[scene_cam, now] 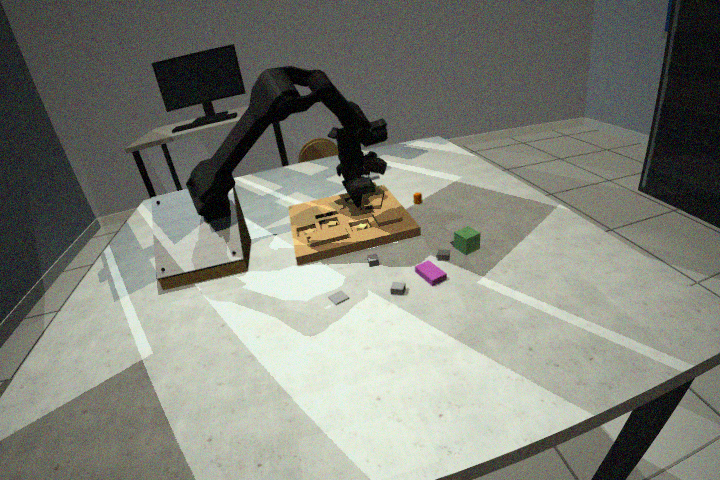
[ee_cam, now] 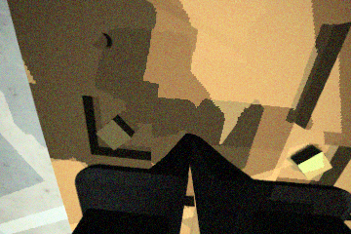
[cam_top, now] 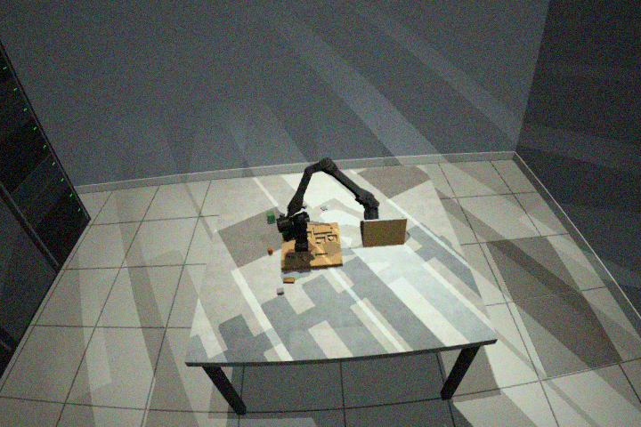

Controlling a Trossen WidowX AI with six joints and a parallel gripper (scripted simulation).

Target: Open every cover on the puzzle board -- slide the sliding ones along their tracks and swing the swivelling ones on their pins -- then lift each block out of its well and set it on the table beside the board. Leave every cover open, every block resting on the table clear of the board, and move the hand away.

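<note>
My gripper tip is now 4 cm to the left of the tan puzzle board and 4 cm past it. The rest, counted from my gripper tip: brown block 18 cm to the left, 8 cm ahead, 2 cm below; orange cylinder 17 cm ahead, 2 cm to the right, 1 cm below; grey block 24 cm to the left, 12 cm ahead, 2 cm below.
</note>
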